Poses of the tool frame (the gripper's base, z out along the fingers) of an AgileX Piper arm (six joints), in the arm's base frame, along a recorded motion.
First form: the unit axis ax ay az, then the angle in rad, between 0 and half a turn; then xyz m.
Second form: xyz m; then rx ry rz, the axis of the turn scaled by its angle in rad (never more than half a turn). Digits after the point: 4 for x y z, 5 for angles.
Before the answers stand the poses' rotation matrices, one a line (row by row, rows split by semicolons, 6 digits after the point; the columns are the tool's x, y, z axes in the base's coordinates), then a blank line. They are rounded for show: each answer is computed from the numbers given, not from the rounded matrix.
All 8 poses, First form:
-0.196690, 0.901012, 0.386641, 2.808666, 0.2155, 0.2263, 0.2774
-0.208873, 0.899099, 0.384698, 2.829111, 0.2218, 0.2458, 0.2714
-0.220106, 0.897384, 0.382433, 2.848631, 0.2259, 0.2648, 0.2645
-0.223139, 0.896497, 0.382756, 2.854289, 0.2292, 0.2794, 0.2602
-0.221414, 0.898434, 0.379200, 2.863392, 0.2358, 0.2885, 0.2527
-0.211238, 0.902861, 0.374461, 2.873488, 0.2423, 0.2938, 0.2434
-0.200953, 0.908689, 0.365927, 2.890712, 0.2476, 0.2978, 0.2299
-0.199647, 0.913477, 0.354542, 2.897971, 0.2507, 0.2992, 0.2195
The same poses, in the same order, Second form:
-0.869840 -0.471067 0.146539; -0.218350 0.633977 0.741887; -0.442381 0.613327 -0.654316
-0.866430 -0.484765 0.119587; -0.248237 0.626038 0.739226; -0.433217 0.610802 -0.662755
-0.862564 -0.497066 0.094389; -0.276181 0.618892 0.735321; -0.423920 0.608192 -0.671114
-0.861470 -0.500348 0.086723; -0.283427 0.615459 0.735445; -0.421353 0.608984 -0.672012
-0.865388 -0.494341 0.082041; -0.286065 0.621780 0.729079; -0.411425 0.607467 -0.679495
-0.876626 -0.473820 0.083797; -0.275427 0.636919 0.720052; -0.394547 0.608136 -0.688842
-0.889194 -0.450335 0.080822; -0.268647 0.656887 0.704506; -0.370355 0.604730 -0.705081
-0.891930 -0.444883 0.080872; -0.273839 0.673771 0.686328; -0.359824 0.590010 -0.722782

0.2155, 0.2263, 0.2774, -0.55244, 2.53064, 1.08594
0.2218, 0.2458, 0.2714, -0.59093, 2.54365, 1.08835
0.2259, 0.2648, 0.2645, -0.62700, 2.55632, 1.08941
0.2292, 0.2794, 0.2602, -0.63690, 2.55886, 1.09250
0.2358, 0.2885, 0.2527, -0.63399, 2.57257, 1.08580
0.2423, 0.2938, 0.2434, -0.60699, 2.59436, 1.07601
0.2476, 0.2978, 0.2299, -0.58090, 2.62676, 1.05779
0.2507, 0.2992, 0.2195, -0.57857, 2.64723, 1.02745

